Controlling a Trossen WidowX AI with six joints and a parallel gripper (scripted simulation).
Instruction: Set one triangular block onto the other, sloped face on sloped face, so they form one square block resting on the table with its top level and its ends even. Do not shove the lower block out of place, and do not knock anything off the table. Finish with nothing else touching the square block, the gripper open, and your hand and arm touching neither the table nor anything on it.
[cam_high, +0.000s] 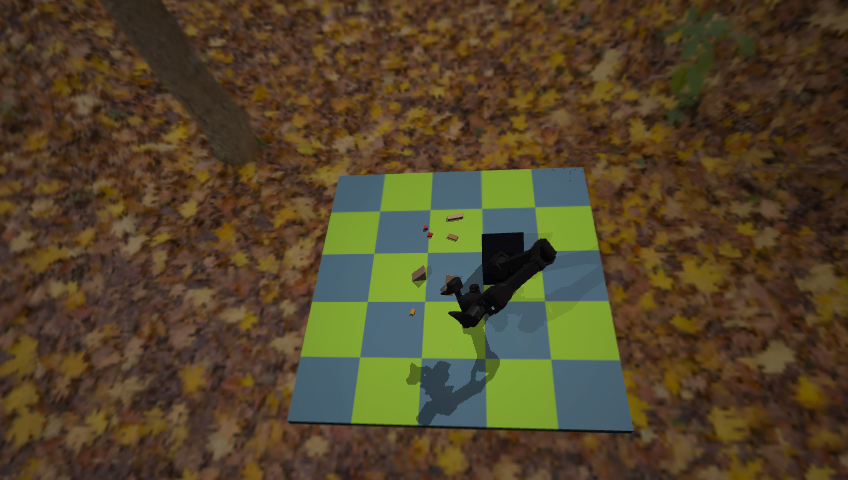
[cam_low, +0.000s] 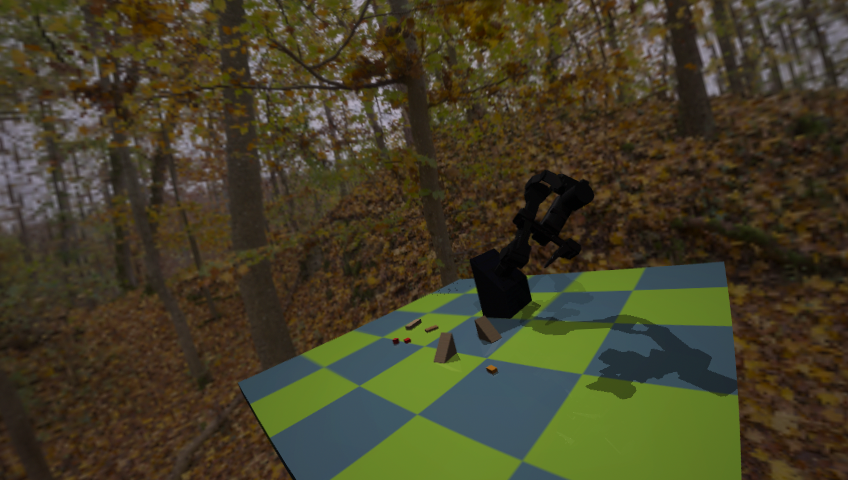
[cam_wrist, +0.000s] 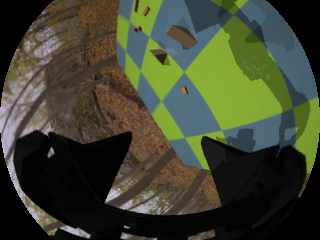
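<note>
Now: gripper tip 140 mm short of the triangular block, 260 mm to the left of it and 220 mm above it. Also, from my gripper tip: small orange cube (160 mm ahead, 70 mm to the right, 240 mm below).
</note>
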